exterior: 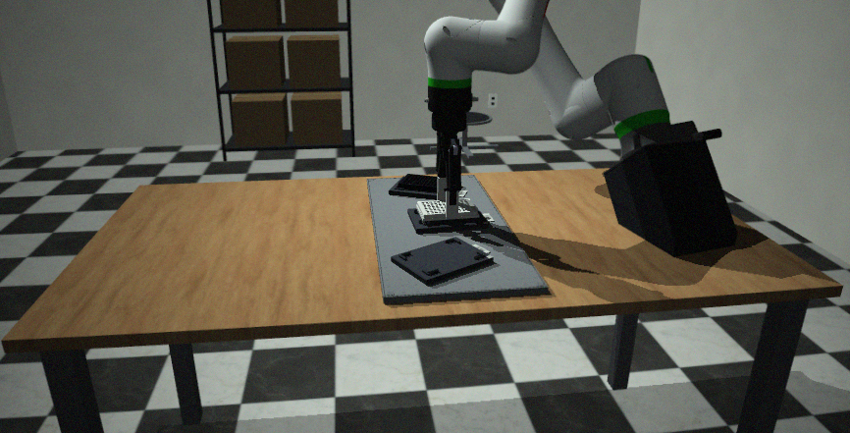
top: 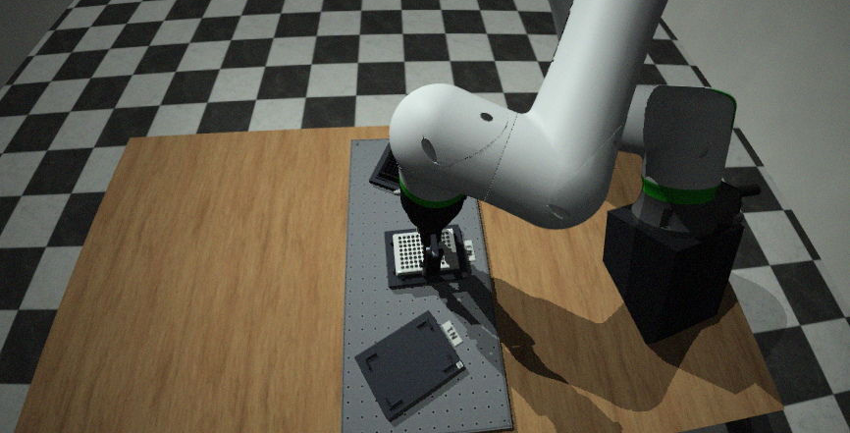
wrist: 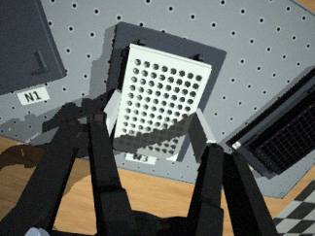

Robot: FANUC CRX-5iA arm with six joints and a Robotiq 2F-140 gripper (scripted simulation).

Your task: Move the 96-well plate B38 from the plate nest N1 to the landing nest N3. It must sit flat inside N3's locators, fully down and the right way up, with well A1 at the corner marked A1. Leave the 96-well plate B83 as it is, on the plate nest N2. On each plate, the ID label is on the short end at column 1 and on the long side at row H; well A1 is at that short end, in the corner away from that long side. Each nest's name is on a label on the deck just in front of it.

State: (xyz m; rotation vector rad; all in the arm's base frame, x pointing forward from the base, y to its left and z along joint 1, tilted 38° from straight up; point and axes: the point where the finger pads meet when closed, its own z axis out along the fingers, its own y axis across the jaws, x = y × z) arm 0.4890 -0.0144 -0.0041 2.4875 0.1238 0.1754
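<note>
Right now my hand is 4 cm above the landing nest N3. Also, from my hand: white 96-well plate B38: 2 cm below; black plate B83: 21 cm to the right, 3 cm below, 2 cm ahead; N1 label: 16 cm to the left, 5 cm below, 4 cm behind.
</note>
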